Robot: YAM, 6 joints.
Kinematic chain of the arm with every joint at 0, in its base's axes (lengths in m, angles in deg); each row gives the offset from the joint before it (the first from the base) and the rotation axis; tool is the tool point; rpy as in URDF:
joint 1: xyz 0 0 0.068 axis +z
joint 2: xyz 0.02 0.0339 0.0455 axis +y
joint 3: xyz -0.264 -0.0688 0 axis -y
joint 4: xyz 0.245 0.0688 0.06 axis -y
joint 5: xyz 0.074 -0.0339 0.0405 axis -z
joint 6: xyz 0.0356 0 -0.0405 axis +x
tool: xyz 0 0 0 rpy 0 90 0
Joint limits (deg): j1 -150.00..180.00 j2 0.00..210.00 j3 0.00..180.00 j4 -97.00..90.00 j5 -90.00..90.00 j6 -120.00..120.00
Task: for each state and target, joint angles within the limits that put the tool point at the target. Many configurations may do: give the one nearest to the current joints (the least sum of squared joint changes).
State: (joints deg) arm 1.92 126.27 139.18 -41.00 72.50 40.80
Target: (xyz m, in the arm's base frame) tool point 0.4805 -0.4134 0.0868
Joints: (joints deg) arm -38.78 176.71 160.28 -0.65 36.85 40.80
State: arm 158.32 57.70 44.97 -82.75 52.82 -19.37
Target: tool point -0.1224 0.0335 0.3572
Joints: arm 177.36 52.31 67.09 -77.81 51.41 -19.37
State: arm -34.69 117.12 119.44 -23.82 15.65 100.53
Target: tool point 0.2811 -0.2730 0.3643
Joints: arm -42.63 99.39 99.17 -39.25 17.07 100.53
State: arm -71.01 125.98 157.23 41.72 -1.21 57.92
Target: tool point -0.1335 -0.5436 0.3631
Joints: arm -103.73 138.12 127.24 44.48 1.05 57.92
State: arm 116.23 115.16 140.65 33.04 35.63 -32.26
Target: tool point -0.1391 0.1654 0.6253
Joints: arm 136.43 79.95 106.98 33.12 42.28 -32.26
